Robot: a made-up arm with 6 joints. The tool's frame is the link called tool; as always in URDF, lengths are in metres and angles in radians. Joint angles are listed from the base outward.
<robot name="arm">
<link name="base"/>
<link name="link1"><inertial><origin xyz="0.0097 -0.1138 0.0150"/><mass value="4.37"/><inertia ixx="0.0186" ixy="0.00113" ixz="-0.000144" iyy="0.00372" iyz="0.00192" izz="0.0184"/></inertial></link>
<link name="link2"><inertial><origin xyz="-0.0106 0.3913 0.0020"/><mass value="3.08"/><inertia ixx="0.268" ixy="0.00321" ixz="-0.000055" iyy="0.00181" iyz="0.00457" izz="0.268"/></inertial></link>
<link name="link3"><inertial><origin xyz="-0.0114 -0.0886 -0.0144"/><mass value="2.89"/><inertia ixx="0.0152" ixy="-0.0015" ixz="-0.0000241" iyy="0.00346" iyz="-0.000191" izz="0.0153"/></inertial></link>
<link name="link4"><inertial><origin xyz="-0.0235 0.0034 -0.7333"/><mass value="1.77"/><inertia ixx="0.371" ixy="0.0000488" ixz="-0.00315" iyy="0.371" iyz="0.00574" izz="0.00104"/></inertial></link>
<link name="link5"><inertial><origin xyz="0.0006 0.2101 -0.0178"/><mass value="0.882"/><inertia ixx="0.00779" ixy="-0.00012" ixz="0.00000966" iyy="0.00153" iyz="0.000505" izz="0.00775"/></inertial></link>
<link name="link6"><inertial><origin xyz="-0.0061 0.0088 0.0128"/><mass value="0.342"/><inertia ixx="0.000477" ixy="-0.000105" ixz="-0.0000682" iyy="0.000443" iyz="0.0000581" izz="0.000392"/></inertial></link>
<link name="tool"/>
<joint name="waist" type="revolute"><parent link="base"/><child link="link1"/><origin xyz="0.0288 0.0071 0.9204" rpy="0 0 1.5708"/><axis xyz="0 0 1"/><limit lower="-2.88" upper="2.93"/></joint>
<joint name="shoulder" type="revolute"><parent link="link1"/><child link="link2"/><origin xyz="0.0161 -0.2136 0.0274" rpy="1.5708 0 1.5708"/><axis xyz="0 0 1"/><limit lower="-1.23" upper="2.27"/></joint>
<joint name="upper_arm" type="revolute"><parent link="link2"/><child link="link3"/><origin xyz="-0.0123 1.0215 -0.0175" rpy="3.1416 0 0"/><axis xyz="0 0 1"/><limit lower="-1.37" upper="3.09"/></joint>
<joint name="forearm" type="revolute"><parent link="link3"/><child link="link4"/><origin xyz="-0.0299 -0.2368 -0.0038" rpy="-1.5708 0 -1.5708"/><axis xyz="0 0 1"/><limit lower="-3.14" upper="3.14"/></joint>
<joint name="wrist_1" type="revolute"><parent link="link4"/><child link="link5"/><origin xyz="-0.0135 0.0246 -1.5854" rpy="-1.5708 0 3.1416"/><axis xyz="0 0 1"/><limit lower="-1.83" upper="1.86"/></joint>
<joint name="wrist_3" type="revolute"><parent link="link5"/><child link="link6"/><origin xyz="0.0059 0.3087 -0.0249" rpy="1.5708 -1.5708 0"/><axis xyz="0 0 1"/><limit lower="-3.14" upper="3.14"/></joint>
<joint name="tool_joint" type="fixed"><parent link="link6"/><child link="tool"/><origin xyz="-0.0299 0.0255 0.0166" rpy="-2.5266 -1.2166 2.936"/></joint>
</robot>
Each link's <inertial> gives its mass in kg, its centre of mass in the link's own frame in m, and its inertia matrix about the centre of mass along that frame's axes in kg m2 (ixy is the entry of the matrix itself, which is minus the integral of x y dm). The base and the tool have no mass. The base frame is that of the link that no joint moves.
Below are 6 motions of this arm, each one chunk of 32 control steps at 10 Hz.
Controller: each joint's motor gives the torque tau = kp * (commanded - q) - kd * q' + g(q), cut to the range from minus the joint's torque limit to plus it. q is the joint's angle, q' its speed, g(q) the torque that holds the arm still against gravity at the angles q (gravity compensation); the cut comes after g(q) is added. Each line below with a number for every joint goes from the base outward.
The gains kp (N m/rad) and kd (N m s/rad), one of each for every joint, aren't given. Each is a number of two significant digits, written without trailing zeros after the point. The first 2 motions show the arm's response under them.
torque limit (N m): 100 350 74 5.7 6.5 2.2
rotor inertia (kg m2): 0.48 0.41 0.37 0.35 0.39 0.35
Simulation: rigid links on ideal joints. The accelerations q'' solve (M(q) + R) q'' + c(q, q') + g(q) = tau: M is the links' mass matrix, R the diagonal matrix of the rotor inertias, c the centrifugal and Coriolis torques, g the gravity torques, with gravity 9.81 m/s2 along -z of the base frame. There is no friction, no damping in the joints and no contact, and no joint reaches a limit. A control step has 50 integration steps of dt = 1/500 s. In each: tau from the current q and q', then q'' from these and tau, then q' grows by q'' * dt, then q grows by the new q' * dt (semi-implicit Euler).
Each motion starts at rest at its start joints. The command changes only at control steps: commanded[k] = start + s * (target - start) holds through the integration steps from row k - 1 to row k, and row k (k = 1, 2, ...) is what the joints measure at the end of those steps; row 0 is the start. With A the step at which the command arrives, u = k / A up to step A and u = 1 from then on. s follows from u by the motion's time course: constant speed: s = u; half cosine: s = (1 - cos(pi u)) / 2; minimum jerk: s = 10 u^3 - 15 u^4 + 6 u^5; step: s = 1 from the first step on.
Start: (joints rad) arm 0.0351 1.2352 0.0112 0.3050 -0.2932 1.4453
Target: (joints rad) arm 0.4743 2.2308 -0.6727 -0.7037 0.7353 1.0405
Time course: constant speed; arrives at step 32
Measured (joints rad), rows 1 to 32:
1: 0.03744 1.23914 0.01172 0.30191 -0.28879 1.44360
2: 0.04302 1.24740 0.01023 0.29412 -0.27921 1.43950
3: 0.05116 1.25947 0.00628 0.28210 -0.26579 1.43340
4: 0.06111 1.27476 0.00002 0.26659 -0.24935 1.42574
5: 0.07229 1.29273 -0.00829 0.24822 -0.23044 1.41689
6: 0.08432 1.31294 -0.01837 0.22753 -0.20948 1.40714
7: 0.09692 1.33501 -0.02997 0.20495 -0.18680 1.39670
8: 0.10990 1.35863 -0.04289 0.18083 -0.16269 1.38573
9: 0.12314 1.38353 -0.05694 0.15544 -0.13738 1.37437
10: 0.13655 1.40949 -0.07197 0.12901 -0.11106 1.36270
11: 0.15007 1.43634 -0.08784 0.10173 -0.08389 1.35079
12: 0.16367 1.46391 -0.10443 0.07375 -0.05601 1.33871
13: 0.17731 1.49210 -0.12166 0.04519 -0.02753 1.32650
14: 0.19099 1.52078 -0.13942 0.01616 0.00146 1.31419
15: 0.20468 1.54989 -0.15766 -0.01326 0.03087 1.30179
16: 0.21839 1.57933 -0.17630 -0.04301 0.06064 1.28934
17: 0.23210 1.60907 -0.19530 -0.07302 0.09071 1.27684
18: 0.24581 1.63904 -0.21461 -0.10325 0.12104 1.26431
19: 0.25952 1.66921 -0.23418 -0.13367 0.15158 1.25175
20: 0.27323 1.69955 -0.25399 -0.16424 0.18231 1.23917
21: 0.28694 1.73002 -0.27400 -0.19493 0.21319 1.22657
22: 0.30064 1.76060 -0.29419 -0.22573 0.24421 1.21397
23: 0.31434 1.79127 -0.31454 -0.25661 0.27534 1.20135
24: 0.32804 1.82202 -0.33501 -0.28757 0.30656 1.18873
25: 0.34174 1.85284 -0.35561 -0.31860 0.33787 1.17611
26: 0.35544 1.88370 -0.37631 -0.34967 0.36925 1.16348
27: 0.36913 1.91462 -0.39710 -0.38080 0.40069 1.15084
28: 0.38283 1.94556 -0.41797 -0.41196 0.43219 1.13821
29: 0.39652 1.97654 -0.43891 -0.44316 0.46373 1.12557
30: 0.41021 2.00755 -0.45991 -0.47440 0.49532 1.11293
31: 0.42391 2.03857 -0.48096 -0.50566 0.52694 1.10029
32: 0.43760 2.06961 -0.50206 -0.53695 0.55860 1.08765
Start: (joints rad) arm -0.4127 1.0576 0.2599 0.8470 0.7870 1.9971
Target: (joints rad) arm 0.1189 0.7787 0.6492 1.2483 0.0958 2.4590
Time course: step
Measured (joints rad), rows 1 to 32:
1: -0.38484 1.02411 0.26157 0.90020 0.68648 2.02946
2: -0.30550 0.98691 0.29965 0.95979 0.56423 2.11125
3: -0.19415 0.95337 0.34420 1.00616 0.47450 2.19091
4: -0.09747 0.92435 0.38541 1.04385 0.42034 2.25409
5: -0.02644 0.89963 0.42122 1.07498 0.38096 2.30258
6: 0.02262 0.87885 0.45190 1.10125 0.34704 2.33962
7: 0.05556 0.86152 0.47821 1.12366 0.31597 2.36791
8: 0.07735 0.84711 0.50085 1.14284 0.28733 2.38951
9: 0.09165 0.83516 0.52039 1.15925 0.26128 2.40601
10: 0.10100 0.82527 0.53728 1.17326 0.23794 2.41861
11: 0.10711 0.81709 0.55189 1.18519 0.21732 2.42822
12: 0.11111 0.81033 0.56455 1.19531 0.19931 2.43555
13: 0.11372 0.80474 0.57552 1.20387 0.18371 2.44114
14: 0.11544 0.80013 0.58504 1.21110 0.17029 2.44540
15: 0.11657 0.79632 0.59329 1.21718 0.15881 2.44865
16: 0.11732 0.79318 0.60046 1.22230 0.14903 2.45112
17: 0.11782 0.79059 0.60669 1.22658 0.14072 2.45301
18: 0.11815 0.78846 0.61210 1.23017 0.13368 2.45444
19: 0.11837 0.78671 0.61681 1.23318 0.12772 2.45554
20: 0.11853 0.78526 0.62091 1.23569 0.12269 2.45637
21: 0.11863 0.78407 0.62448 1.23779 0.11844 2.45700
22: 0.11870 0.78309 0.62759 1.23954 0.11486 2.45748
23: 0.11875 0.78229 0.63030 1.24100 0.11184 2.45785
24: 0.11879 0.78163 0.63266 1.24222 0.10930 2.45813
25: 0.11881 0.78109 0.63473 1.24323 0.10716 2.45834
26: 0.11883 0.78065 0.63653 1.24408 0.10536 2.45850
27: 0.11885 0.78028 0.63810 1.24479 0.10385 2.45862
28: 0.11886 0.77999 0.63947 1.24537 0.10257 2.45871
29: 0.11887 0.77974 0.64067 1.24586 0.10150 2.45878
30: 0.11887 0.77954 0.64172 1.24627 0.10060 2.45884
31: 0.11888 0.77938 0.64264 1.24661 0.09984 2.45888
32: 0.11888 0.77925 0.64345 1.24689 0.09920 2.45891
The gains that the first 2 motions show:
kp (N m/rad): 1000 980 130 19 20 17
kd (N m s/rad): 320 560 110 11 12 7.2
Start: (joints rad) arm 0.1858 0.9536 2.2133 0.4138 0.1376 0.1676
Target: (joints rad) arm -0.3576 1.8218 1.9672 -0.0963 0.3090 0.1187
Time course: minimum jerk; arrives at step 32
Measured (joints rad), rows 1 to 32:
1: 0.18577 0.95363 2.21331 0.41378 0.13762 0.16760
2: 0.18550 0.95388 2.21341 0.41361 0.13779 0.16758
3: 0.18466 0.95467 2.21362 0.41306 0.13827 0.16752
4: 0.18282 0.95645 2.21390 0.41187 0.13920 0.16740
5: 0.17955 0.95972 2.21418 0.40974 0.14069 0.16716
6: 0.17446 0.96497 2.21430 0.40638 0.14279 0.16679
7: 0.16721 0.97268 2.21411 0.40154 0.14555 0.16624
8: 0.15757 0.98324 2.21342 0.39500 0.14897 0.16551
9: 0.14537 0.99700 2.21207 0.38659 0.15304 0.16456
10: 0.13054 1.01418 2.20989 0.37618 0.15774 0.16339
11: 0.11311 1.03493 2.20676 0.36372 0.16302 0.16200
12: 0.09317 1.05928 2.20256 0.34921 0.16882 0.16039
13: 0.07088 1.08716 2.19722 0.33270 0.17507 0.15857
14: 0.04648 1.11840 2.19071 0.31431 0.18168 0.15656
15: 0.02027 1.15273 2.18303 0.29420 0.18855 0.15438
16: -0.00744 1.18982 2.17422 0.27259 0.19561 0.15205
17: -0.03628 1.22924 2.16434 0.24970 0.20274 0.14960
18: -0.06585 1.27049 2.15350 0.22583 0.20987 0.14707
19: -0.09573 1.31305 2.14185 0.20127 0.21691 0.14449
20: -0.12552 1.35635 2.12954 0.17635 0.22379 0.14190
21: -0.15477 1.39979 2.11675 0.15138 0.23045 0.13934
22: -0.18306 1.44277 2.10367 0.12669 0.23683 0.13683
23: -0.21000 1.48471 2.09049 0.10262 0.24291 0.13442
24: -0.23519 1.52505 2.07741 0.07945 0.24864 0.13213
25: -0.25829 1.56325 2.06463 0.05749 0.25399 0.13001
26: -0.27902 1.59888 2.05230 0.03698 0.25894 0.12806
27: -0.29715 1.63154 2.04061 0.01815 0.26347 0.12632
28: -0.31254 1.66094 2.02970 0.00117 0.26758 0.12481
29: -0.32516 1.68692 2.01969 -0.01387 0.27127 0.12351
30: -0.33507 1.70941 2.01068 -0.02693 0.27456 0.12244
31: -0.34247 1.72853 2.00276 -0.03807 0.27752 0.12158
32: -0.34772 1.74453 1.99598 -0.04744 0.28022 0.12091

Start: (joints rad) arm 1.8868 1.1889 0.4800 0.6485 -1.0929 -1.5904
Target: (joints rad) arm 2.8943 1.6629 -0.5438 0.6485 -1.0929 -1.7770
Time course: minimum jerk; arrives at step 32
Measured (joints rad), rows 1 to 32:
1: 1.88685 1.18891 0.47999 0.64854 -1.09291 -1.59041
2: 1.88722 1.18903 0.47988 0.64880 -1.09295 -1.59047
3: 1.88849 1.18942 0.47946 0.64947 -1.09307 -1.59068
4: 1.89145 1.19033 0.47839 0.65063 -1.09325 -1.59115
5: 1.89694 1.19201 0.47624 0.65224 -1.09348 -1.59203
6: 1.90575 1.19475 0.47255 0.65421 -1.09373 -1.59342
7: 1.91858 1.19881 0.46686 0.65640 -1.09393 -1.59546
8: 1.93596 1.20442 0.45871 0.65864 -1.09403 -1.59822
9: 1.95827 1.21177 0.44774 0.66079 -1.09398 -1.60179
10: 1.98568 1.22100 0.43364 0.66269 -1.09371 -1.60619
11: 2.01820 1.23218 0.41616 0.66424 -1.09317 -1.61146
12: 2.05567 1.24535 0.39517 0.66532 -1.09235 -1.61756
13: 2.09779 1.26047 0.37062 0.66585 -1.09123 -1.62448
14: 2.14409 1.27745 0.34254 0.66579 -1.08982 -1.63215
15: 2.19400 1.29614 0.31106 0.66510 -1.08818 -1.64048
16: 2.24681 1.31637 0.27637 0.66379 -1.08635 -1.64939
17: 2.30176 1.33789 0.23875 0.66190 -1.08442 -1.65875
18: 2.35799 1.36045 0.19854 0.65948 -1.08248 -1.66844
19: 2.41463 1.38376 0.15613 0.65664 -1.08063 -1.67832
20: 2.47078 1.40749 0.11199 0.65351 -1.07896 -1.68825
21: 2.52554 1.43134 0.06660 0.65023 -1.07754 -1.69809
22: 2.57809 1.45496 0.02052 0.64696 -1.07646 -1.70770
23: 2.62764 1.47803 -0.02568 0.64385 -1.07574 -1.71695
24: 2.67352 1.50023 -0.07140 0.64104 -1.07541 -1.72569
25: 2.71517 1.52128 -0.11605 0.63863 -1.07548 -1.73383
26: 2.75214 1.54090 -0.15907 0.63670 -1.07591 -1.74125
27: 2.78416 1.55888 -0.19991 0.63528 -1.07668 -1.74789
28: 2.81110 1.57506 -0.23813 0.63438 -1.07773 -1.75370
29: 2.83301 1.58932 -0.27337 0.63395 -1.07899 -1.75864
30: 2.85015 1.60165 -0.30538 0.63395 -1.08039 -1.76273
31: 2.86298 1.61211 -0.33406 0.63431 -1.08186 -1.76602
32: 2.87220 1.62084 -0.35947 0.63499 -1.08333 -1.76859

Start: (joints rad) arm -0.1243 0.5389 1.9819 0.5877 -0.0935 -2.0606
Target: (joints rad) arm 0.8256 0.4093 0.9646 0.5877 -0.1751 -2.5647
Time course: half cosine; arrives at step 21
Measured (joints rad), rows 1 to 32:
1: -0.12297 0.53874 1.98144 0.58778 -0.09359 -2.06098
2: -0.11791 0.53818 1.97951 0.58800 -0.09383 -2.06264
3: -0.10733 0.53704 1.97508 0.58828 -0.09426 -2.06652
4: -0.09011 0.53523 1.96722 0.58859 -0.09496 -2.07332
5: -0.06565 0.53269 1.95519 0.58890 -0.09603 -2.08351
6: -0.03377 0.52939 1.93840 0.58921 -0.09758 -2.09731
7: 0.00531 0.52534 1.91650 0.58952 -0.09971 -2.11478
8: 0.05110 0.52058 1.88931 0.58984 -0.10247 -2.13581
9: 0.10284 0.51516 1.85686 0.59015 -0.10589 -2.16012
10: 0.15956 0.50916 1.81937 0.59047 -0.10993 -2.18734
11: 0.22015 0.50267 1.77724 0.59077 -0.11454 -2.21698
12: 0.28337 0.49579 1.73104 0.59103 -0.11961 -2.24846
13: 0.34789 0.48865 1.68147 0.59122 -0.12500 -2.28115
14: 0.41235 0.48137 1.62939 0.59131 -0.13055 -2.31437
15: 0.47537 0.47408 1.57574 0.59126 -0.13608 -2.34743
16: 0.53559 0.46691 1.52152 0.59104 -0.14141 -2.37961
17: 0.59171 0.45999 1.46778 0.59062 -0.14640 -2.41022
18: 0.64250 0.45346 1.41558 0.59000 -0.15090 -2.43858
19: 0.68685 0.44743 1.36594 0.58919 -0.15483 -2.46410
20: 0.72377 0.44204 1.31983 0.58821 -0.15812 -2.48619
21: 0.75242 0.43741 1.27812 0.58711 -0.16074 -2.50438
22: 0.77333 0.43349 1.24113 0.58615 -0.16295 -2.51866
23: 0.78832 0.43013 1.20851 0.58557 -0.16498 -2.52960
24: 0.79905 0.42723 1.17976 0.58528 -0.16682 -2.53796
25: 0.80671 0.42474 1.15441 0.58521 -0.16846 -2.54433
26: 0.81218 0.42260 1.13206 0.58527 -0.16989 -2.54919
27: 0.81607 0.42077 1.11234 0.58541 -0.17112 -2.55289
28: 0.81884 0.41919 1.09494 0.58560 -0.17216 -2.55571
29: 0.82081 0.41784 1.07958 0.58582 -0.17304 -2.55786
30: 0.82221 0.41667 1.06603 0.58603 -0.17375 -2.55950
31: 0.82320 0.41567 1.05408 0.58623 -0.17434 -2.56075
32: 0.82390 0.41481 1.04352 0.58642 -0.17480 -2.56170

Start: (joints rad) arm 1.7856 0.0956 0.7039 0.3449 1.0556 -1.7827
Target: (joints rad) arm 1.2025 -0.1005 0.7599 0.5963 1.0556 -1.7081
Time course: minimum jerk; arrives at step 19
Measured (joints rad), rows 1 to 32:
1: 1.78541 0.09557 0.70389 0.34499 1.05560 -1.78269
2: 1.78403 0.09532 0.70380 0.34558 1.05560 -1.78258
3: 1.77991 0.09454 0.70363 0.34718 1.05557 -1.78223
4: 1.77144 0.09288 0.70342 0.35025 1.05547 -1.78146
5: 1.75724 0.08997 0.70325 0.35513 1.05526 -1.78010
6: 1.73642 0.08553 0.70324 0.36204 1.05493 -1.77803
7: 1.70863 0.07939 0.70349 0.37108 1.05445 -1.77515
8: 1.67409 0.07147 0.70410 0.38218 1.05384 -1.77147
9: 1.63357 0.06182 0.70515 0.39517 1.05312 -1.76703
10: 1.58830 0.05062 0.70670 0.40976 1.05233 -1.76193
11: 1.53991 0.03814 0.70878 0.42556 1.05153 -1.75633
12: 1.49025 0.02475 0.71142 0.44211 1.05080 -1.75042
13: 1.44129 0.01086 0.71458 0.45891 1.05022 -1.74442
14: 1.39495 -0.00306 0.71822 0.47544 1.04986 -1.73855
15: 1.35296 -0.01655 0.72223 0.49119 1.04977 -1.73302
16: 1.31668 -0.02917 0.72647 0.50574 1.04995 -1.72803
17: 1.28695 -0.04057 0.73077 0.51875 1.05039 -1.72372
18: 1.26397 -0.05053 0.73494 0.53006 1.05104 -1.72015
19: 1.24707 -0.05897 0.73880 0.53975 1.05182 -1.71733
20: 1.23482 -0.06605 0.74219 0.54808 1.05264 -1.71515
21: 1.22596 -0.07194 0.74511 0.55526 1.05340 -1.71348
22: 1.21954 -0.07684 0.74757 0.56143 1.05406 -1.71220
23: 1.21488 -0.08090 0.74963 0.56672 1.05460 -1.71123
24: 1.21150 -0.08427 0.75136 0.57124 1.05503 -1.71048
25: 1.20905 -0.08707 0.75279 0.57510 1.05536 -1.70992
26: 1.20726 -0.08938 0.75399 0.57838 1.05561 -1.70948
27: 1.20597 -0.09130 0.75499 0.58117 1.05579 -1.70915
28: 1.20502 -0.09288 0.75582 0.58353 1.05591 -1.70890
29: 1.20434 -0.09419 0.75651 0.58553 1.05600 -1.70871
30: 1.20384 -0.09528 0.75708 0.58722 1.05604 -1.70856
31: 1.20348 -0.09618 0.75755 0.58865 1.05607 -1.70845
32: 1.20321 -0.09693 0.75795 0.58986 1.05607 -1.70837

